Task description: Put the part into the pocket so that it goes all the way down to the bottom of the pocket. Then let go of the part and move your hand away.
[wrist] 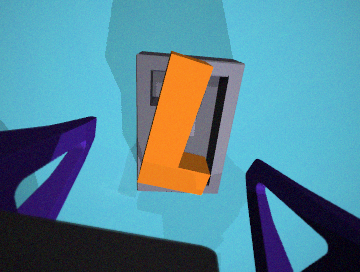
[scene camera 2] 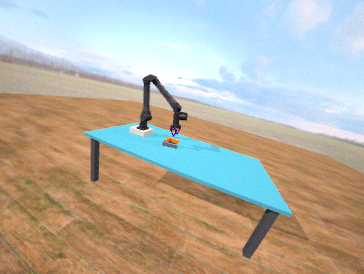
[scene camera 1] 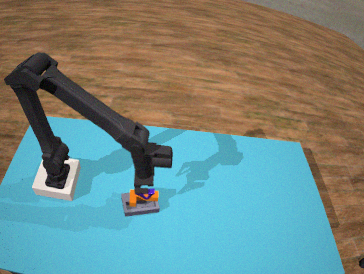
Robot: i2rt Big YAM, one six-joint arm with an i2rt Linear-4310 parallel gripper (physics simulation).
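Seen in the pictures: gripper, fingertip midpoint: (wrist: 178, 147) (scene camera 2: 175, 135) (scene camera 1: 147, 188); arm's base, origin of the base link: (scene camera 2: 142, 128) (scene camera 1: 58, 176).
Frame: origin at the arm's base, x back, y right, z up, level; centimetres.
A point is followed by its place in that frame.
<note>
The orange L-shaped part (scene camera 1: 133, 199) @(x -33.4, y 5.7, z 0.9 cm) (scene camera 2: 172, 141) @(x -37.4, y 3.9, z -1.1 cm) (wrist: 175, 115) @(x -38.6, y 2.2, z 0.9 cm) lies turned askew across the grey pocket block (scene camera 1: 142, 212) @(x -37.2, y 8.5, z -3.7 cm) (scene camera 2: 171, 145) @(x -38.8, y 8.0, z -3.6 cm) (wrist: 230, 100) @(x -40.6, y 6.8, z -2.1 cm), on top of its rim and not down in the pocket. In the wrist view its long bar runs from the upper rim to the lower left corner, and its short leg is at the lower right. Pocket floor shows right of the bar, and a recess shows at the upper left. My gripper (scene camera 1: 145, 193) @(x -38.2, y 2.4, z 5.1 cm) (scene camera 2: 174, 134) @(x -38.2, y 2.4, z 5.1 cm) (wrist: 178, 147) @(x -38.2, y 2.4, z 5.1 cm) is open and empty above the part, with its purple fingers spread wide, apart from the part.
The block stands on the blue table (scene camera 1: 240, 210) @(x -78.8, y 3.2, z -5.7 cm) (scene camera 2: 220, 172) @(x -86.1, y 20.3, z -5.7 cm). The arm's white base (scene camera 1: 54, 191) @(x -0.6, y 7.6, z -0.1 cm) (scene camera 2: 141, 131) @(x -4.2, y 7.5, z -0.7 cm) stands on the same table, to the left of the block in both scene views. The arm's shadows fall across the table around the block.
</note>
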